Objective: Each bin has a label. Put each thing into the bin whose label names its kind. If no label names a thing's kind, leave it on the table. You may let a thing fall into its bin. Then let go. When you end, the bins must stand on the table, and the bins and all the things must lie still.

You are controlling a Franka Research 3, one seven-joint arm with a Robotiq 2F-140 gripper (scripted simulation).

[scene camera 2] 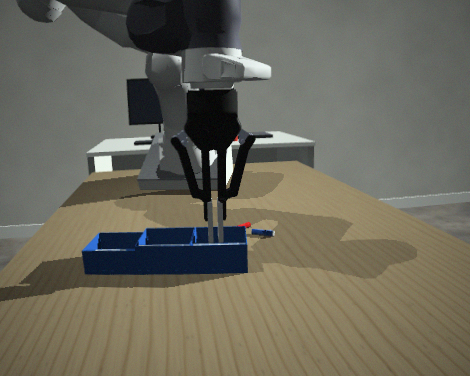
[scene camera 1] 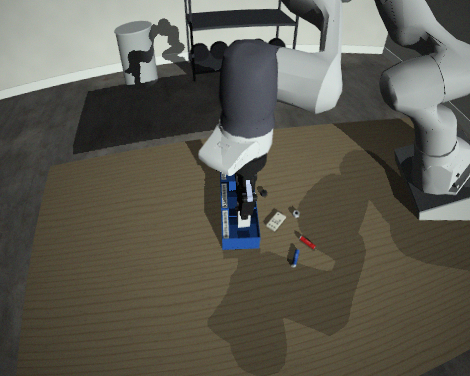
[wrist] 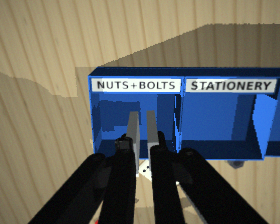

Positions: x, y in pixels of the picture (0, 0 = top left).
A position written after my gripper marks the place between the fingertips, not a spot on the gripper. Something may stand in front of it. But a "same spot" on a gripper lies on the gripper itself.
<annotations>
my gripper: scene camera 2; scene camera 1; wrist 143, 123
blue bin: scene camera 2 134, 254; scene camera 1; wrist
same spot on blue bin: [wrist: 213, 110] = [scene camera 1: 236, 204]
same spot on my gripper: [scene camera 1: 246, 195] = [scene camera 2: 249, 135]
</annotations>
